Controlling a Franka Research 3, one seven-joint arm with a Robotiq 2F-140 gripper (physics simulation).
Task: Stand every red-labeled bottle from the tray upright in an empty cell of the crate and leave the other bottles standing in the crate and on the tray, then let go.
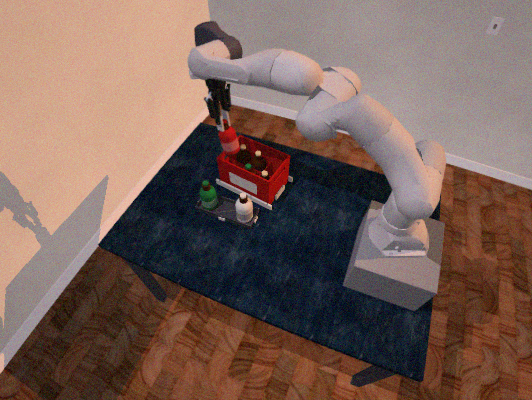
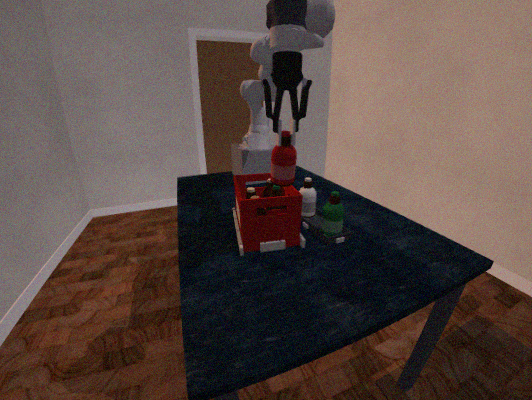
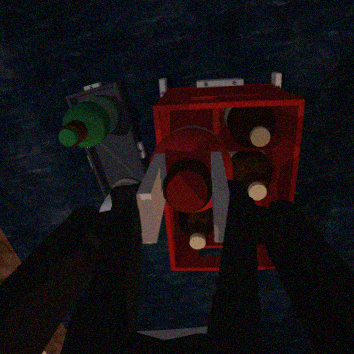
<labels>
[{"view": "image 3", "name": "my gripper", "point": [188,171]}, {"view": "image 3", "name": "green bottle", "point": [84,124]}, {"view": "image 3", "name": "red bottle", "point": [187,187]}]
</labels>
